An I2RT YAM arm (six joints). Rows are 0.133 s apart.
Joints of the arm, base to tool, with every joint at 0 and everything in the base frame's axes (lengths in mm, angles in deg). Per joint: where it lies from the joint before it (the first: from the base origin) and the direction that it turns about. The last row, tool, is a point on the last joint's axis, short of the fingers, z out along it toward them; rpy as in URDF.
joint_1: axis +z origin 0 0 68
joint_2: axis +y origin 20 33.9 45.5
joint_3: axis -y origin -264 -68.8 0
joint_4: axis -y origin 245 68.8 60
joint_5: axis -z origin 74 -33.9 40.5
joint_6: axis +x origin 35.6 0 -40.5
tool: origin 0 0 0 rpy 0 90 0
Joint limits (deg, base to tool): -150..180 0..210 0..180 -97..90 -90..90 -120..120
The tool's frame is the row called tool.
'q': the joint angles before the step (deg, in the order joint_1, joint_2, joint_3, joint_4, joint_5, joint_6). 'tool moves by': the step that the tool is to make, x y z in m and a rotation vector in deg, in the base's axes. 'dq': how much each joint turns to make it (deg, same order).
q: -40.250 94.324 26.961 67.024 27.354 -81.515
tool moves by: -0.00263 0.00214 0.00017 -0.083 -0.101 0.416
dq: -0.065 -0.678 -0.789 0.241 -0.481 0.000
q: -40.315 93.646 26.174 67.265 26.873 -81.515
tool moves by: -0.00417 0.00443 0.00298 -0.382 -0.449 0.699
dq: 0.066 -1.793 -1.223 0.020 -0.633 0.000
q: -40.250 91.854 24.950 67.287 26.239 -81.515
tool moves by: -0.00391 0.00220 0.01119 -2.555 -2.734 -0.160
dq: -0.175 -2.009 -0.525 2.341 -0.022 -0.197
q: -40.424 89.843 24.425 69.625 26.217 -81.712
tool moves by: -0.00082 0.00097 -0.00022 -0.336 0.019 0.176
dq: 0.022 -0.045 -0.349 0.633 -0.174 -0.285
